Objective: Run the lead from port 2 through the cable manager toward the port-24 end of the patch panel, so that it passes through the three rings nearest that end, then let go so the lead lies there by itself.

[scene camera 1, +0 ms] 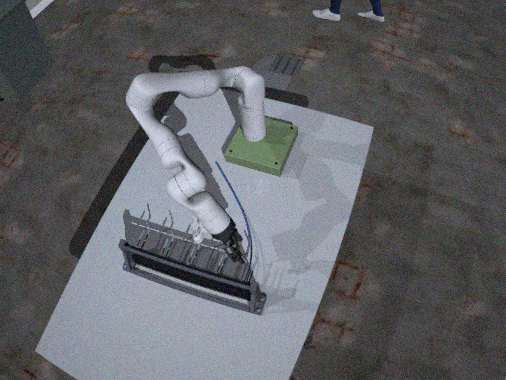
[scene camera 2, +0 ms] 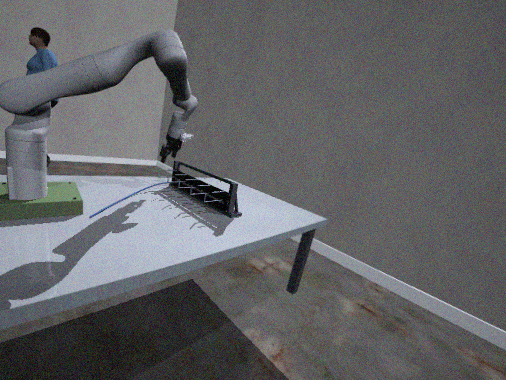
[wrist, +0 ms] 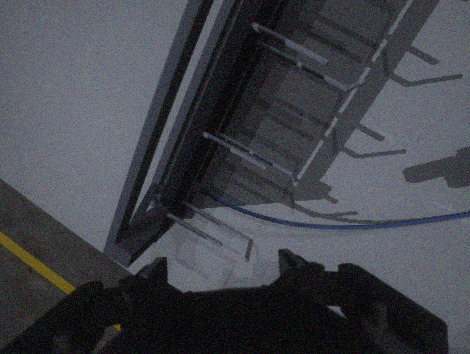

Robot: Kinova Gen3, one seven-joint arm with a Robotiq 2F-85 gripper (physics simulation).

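Note:
The blue lead (scene camera 1: 242, 205) (scene camera 2: 125, 197) (wrist: 325, 227) comes out near one end of the patch panel (scene camera 1: 190, 277) (scene camera 2: 207, 176) (wrist: 215, 95). It leaves between the end ring (wrist: 248, 249) and the neighbouring ring (wrist: 247, 156) of the cable manager, then curves over the table toward the robot base. Its free end lies near the green base block. Another ring (wrist: 305, 51) shows farther along in the wrist view. My gripper (scene camera 1: 241, 257) (scene camera 2: 170, 157) (wrist: 224, 266) is open and empty, above that same end of the cable manager. The lead is outside the fingers. The port numbers are too small to read.
The green base block (scene camera 1: 265, 150) (scene camera 2: 65, 197) carries the arm. The white table (scene camera 1: 150, 340) (scene camera 2: 280, 215) has an edge close beyond the lead's end of the panel. A person (scene camera 2: 42, 60) stands behind the table.

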